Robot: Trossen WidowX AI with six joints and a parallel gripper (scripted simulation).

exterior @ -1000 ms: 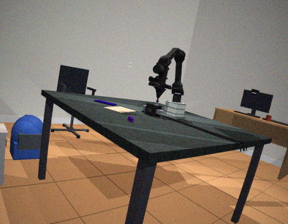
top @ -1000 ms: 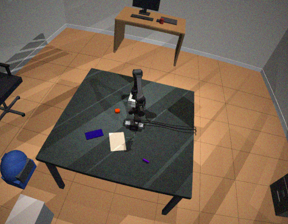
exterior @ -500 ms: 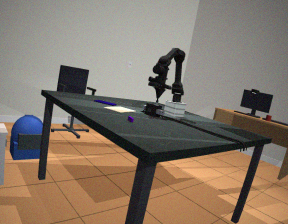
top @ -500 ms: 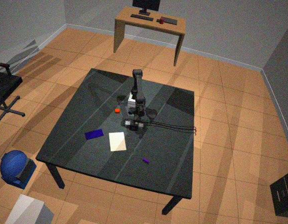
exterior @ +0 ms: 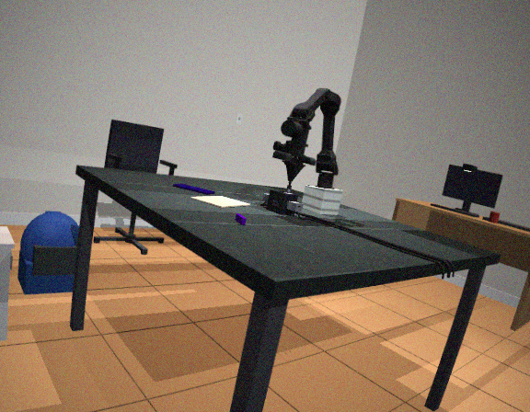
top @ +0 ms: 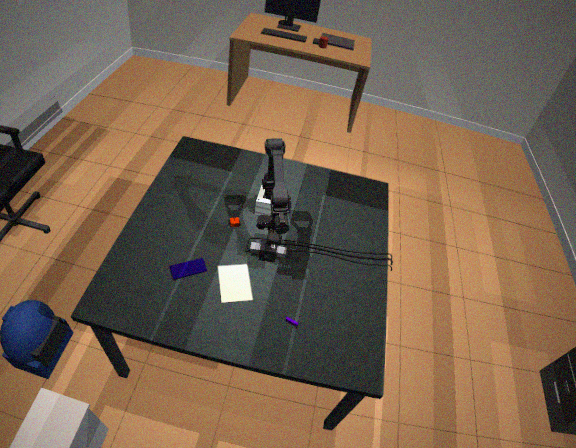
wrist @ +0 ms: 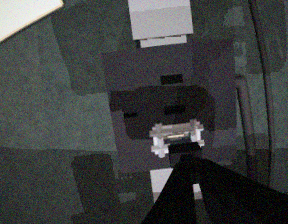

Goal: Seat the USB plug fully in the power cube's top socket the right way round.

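Right now my gripper tip is 2 cm above the USB plug. From my gripper tip the other things lie so: beige sheet (20 cm ahead, 12 cm to the right, 12 cm below); small purple piece (32 cm ahead, 17 cm to the left, 11 cm below); orange cube (14 cm behind, 22 cm to the right, 11 cm below).
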